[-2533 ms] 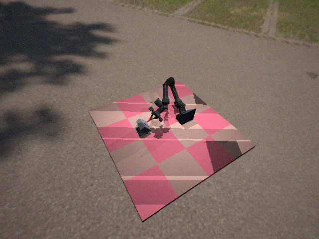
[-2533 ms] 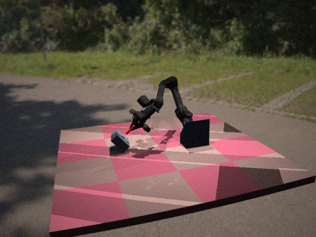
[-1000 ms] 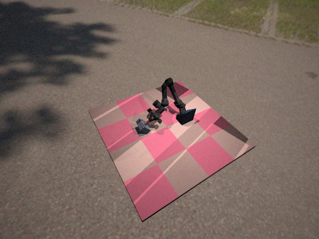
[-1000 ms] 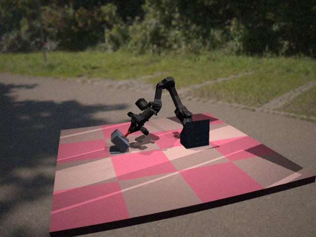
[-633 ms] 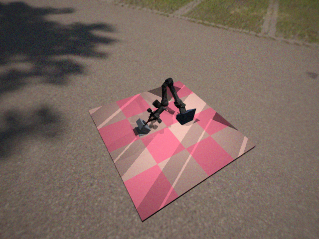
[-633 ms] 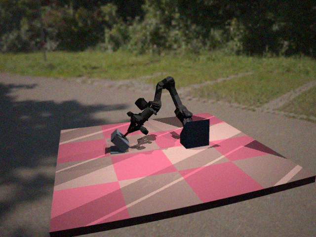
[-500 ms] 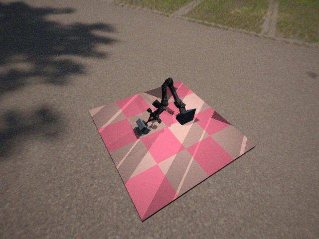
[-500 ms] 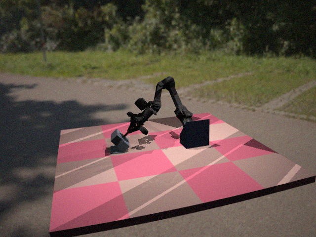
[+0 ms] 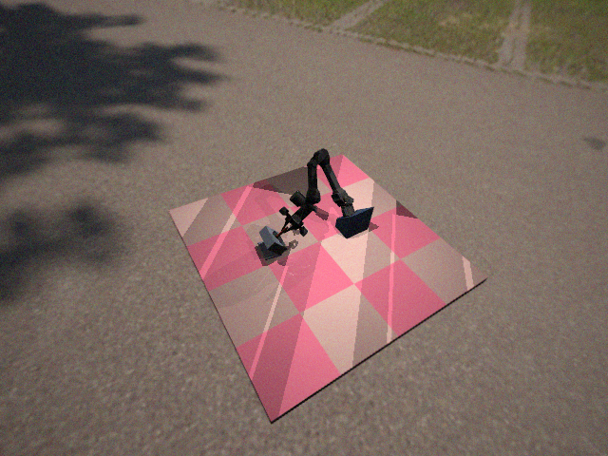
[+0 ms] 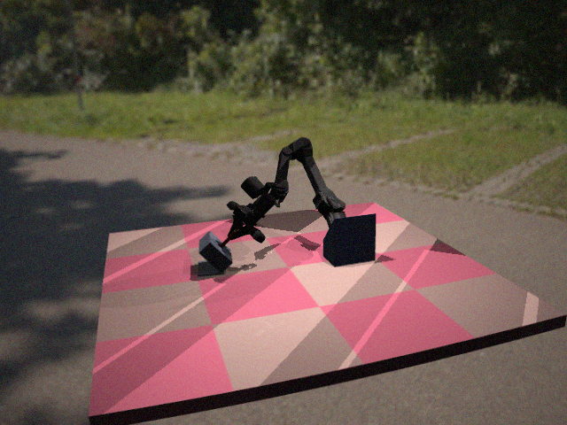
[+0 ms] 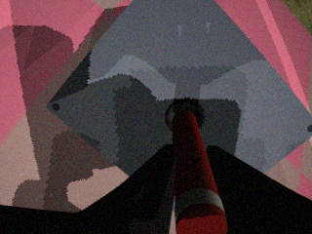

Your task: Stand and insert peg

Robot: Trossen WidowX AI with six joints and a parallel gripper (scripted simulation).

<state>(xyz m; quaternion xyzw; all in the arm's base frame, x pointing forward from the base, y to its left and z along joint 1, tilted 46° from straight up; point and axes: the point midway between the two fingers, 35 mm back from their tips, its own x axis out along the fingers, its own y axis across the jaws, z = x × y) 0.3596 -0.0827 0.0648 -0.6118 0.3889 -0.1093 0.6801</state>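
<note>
Now: gripper tip 5 cm short of the sloped panel, 5 cm above it and 1 cm to the left of it. The rest, counted from my gripper tip: peg 1 cm behind, 1 cm above.
</note>
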